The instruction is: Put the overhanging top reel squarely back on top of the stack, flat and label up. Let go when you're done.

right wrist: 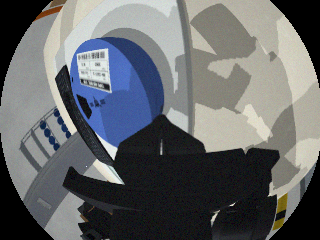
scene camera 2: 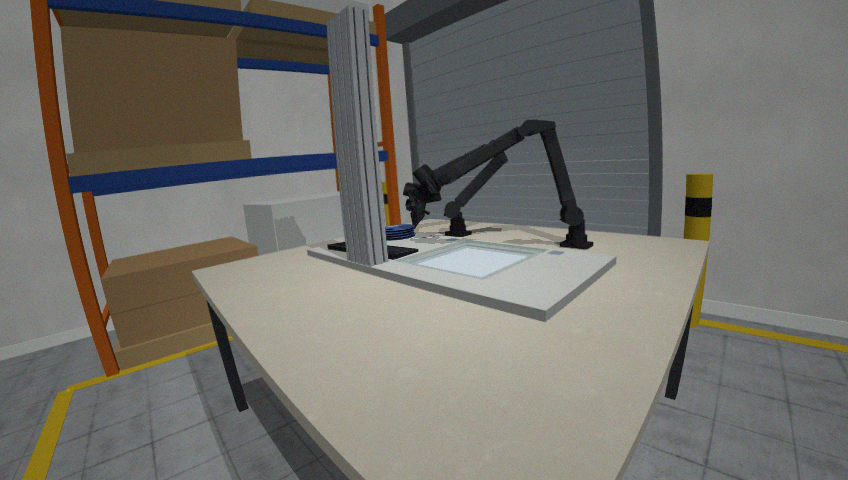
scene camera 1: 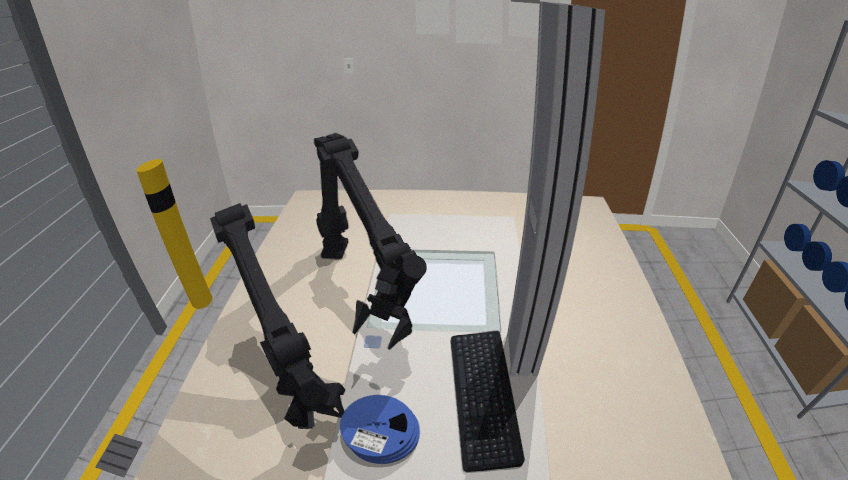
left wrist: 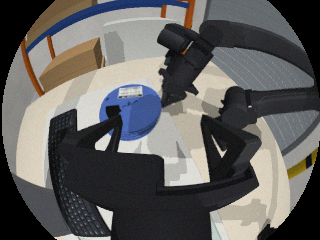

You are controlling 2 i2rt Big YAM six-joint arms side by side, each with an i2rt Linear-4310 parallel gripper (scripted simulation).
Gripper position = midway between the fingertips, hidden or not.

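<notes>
Blue reel [left wrist: 146,105]. Glass light panel [scene camera 1: 458,293] [scene camera 2: 477,259]. Tall grey column [scene camera 1: 575,133]. My left gripper [scene camera 1: 370,341] [left wrist: 161,118]. My right gripper [right wrist: 161,119] [left wrist: 161,106].
</notes>
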